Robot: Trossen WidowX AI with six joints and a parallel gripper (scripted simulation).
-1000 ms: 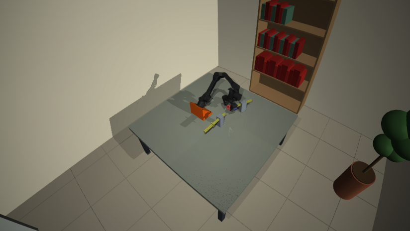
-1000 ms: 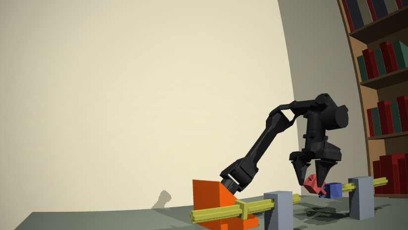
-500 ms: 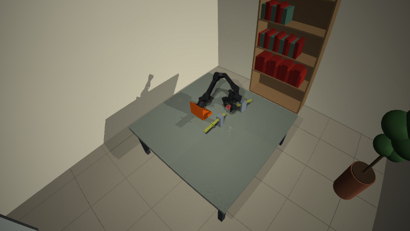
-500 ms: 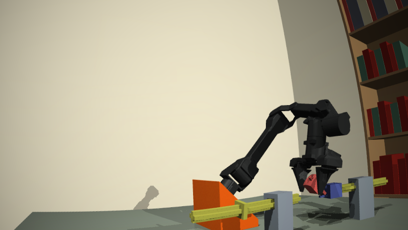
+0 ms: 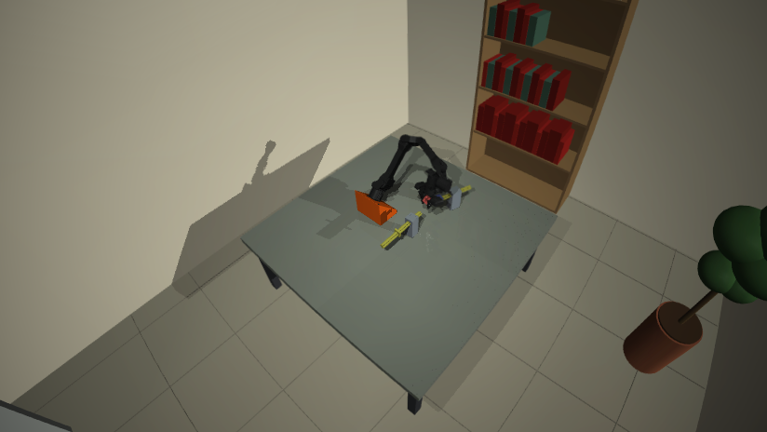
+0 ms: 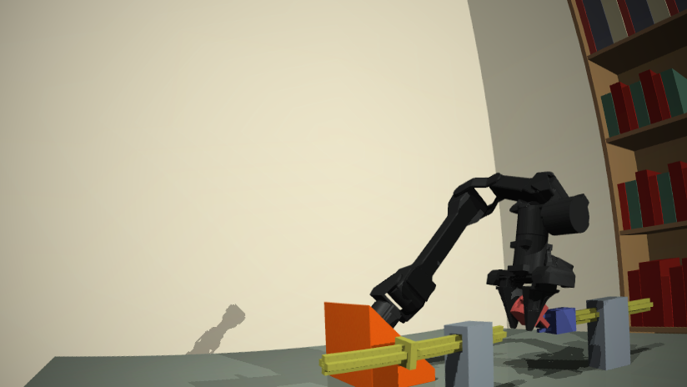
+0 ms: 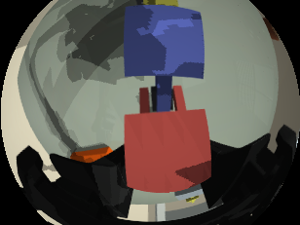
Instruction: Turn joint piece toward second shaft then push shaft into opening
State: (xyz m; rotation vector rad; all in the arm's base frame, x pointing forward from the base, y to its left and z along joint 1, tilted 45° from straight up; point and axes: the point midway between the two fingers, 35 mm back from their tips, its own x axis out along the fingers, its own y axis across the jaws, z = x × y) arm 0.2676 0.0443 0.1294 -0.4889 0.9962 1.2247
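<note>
Right now my gripper tip is 30 mm below the red joint piece, 20 mm to the right of it and 10 mm short of it.
</note>
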